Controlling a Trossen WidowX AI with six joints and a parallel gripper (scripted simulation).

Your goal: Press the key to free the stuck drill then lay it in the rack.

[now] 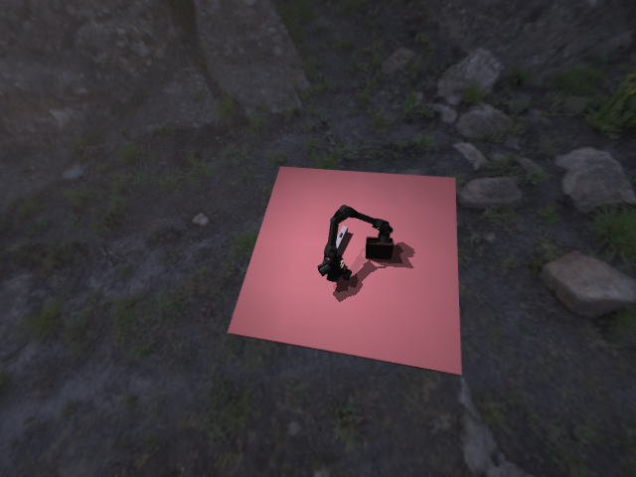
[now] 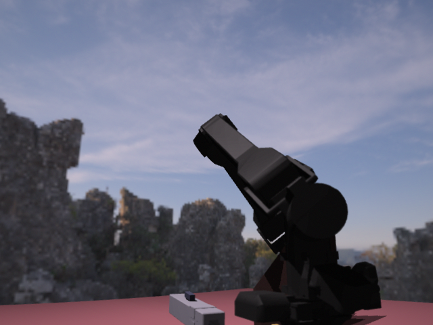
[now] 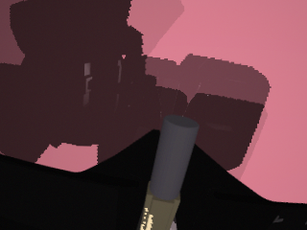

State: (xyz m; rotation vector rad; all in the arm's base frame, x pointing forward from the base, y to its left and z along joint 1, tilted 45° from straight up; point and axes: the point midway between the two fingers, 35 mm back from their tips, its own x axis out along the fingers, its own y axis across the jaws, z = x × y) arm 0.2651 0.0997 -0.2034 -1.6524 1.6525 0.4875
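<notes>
My gripper tip is now 40 mm to the left of the drill, 40 mm below it and 10 mm past it. Also, from my gripper tip: small dark key: 260 mm to the right, 40 mm above, 20 mm ahead; grey block: 230 mm to the right, 40 mm above, 20 mm ahead; dark rack: 50 mm to the right, 10 mm behind, 10 mm above.
</notes>
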